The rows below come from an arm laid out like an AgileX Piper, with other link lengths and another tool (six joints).
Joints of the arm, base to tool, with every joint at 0 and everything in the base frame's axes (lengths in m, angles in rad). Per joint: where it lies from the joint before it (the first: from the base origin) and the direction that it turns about. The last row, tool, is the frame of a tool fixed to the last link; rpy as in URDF.
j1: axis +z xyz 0 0 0.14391
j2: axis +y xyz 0 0 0
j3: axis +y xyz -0.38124 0 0.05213
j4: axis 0.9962 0 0.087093 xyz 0.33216 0 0.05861
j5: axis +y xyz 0 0 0
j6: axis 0.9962 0 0.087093 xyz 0.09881 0 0.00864
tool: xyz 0.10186 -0.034 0.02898 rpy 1.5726 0 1.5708
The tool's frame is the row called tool.
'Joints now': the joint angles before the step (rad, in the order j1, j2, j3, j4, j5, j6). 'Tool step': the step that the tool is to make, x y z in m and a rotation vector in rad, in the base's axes. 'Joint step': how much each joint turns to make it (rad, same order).
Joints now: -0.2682, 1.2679, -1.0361, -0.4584, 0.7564, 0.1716
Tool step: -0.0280, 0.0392, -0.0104, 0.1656, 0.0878, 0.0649
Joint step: 0.0124, -0.0675, 0.0002, 0.2466, 0.1622, -0.1718
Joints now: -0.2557, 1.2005, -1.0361, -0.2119, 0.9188, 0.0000
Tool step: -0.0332, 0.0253, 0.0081, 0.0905, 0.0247, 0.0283
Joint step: -0.0002, -0.0851, 0.0034, 0.1145, 0.1221, -0.0611
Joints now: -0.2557, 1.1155, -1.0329, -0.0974, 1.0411, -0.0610
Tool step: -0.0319, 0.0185, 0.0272, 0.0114, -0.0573, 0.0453
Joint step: 0.0003, -0.1123, 0.0000, 0.0543, 0.0566, -0.0542
